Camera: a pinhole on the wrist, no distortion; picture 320 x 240 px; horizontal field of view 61.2 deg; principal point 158.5 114.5 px. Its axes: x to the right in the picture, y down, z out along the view. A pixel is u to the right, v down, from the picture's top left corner.
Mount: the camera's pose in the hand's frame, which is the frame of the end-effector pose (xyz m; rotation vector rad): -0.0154 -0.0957 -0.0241 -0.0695 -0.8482 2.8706
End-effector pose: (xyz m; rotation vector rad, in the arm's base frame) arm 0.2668 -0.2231 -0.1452 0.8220 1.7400 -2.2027
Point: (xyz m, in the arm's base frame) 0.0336 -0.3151 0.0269
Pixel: 23.5 102.2
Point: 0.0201 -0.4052 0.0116
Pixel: 49.7 36.4
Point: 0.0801 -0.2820 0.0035
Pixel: 18.3 100.4
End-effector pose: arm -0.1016 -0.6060 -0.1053 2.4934 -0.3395 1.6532
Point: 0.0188 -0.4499 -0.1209
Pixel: 71.5 140.8
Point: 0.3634 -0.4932 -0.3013
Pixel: 148.6 25.8
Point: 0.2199 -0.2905 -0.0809
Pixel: 25.3 196.9
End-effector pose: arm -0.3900 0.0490 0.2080 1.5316 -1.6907 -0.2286
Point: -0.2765 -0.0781 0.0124
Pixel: 45.6 182.5
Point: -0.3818 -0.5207 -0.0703
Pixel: outside the picture
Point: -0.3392 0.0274 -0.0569
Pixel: 235.9 129.1
